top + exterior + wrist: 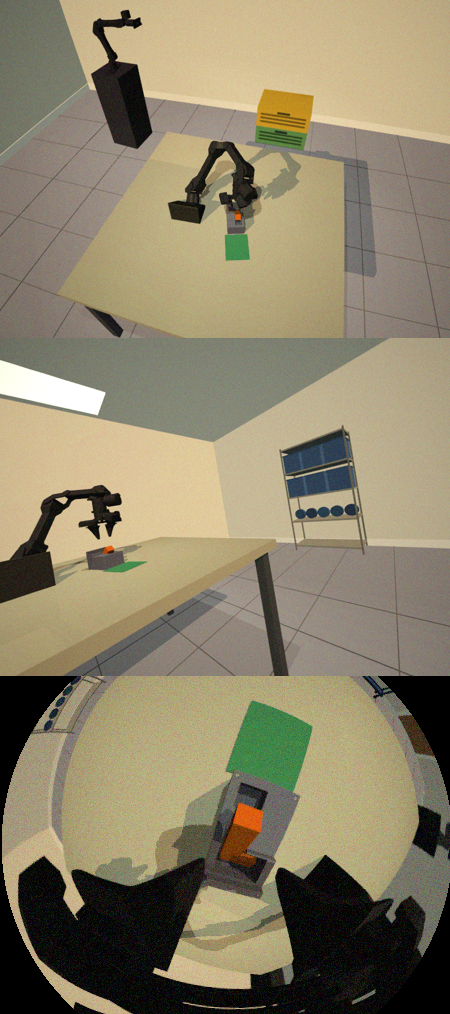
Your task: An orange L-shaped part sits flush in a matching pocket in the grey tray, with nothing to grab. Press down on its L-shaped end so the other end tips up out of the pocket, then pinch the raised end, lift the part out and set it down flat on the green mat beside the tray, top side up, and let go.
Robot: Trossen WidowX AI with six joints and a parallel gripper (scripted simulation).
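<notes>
Right now the orange L-shaped part is 2 cm behind my gripper tip, 1 cm to the left of it and 10 cm below it. The rest, counted from my gripper tip: green mat (5 cm ahead, 15 cm to the right, 16 cm below).
</notes>
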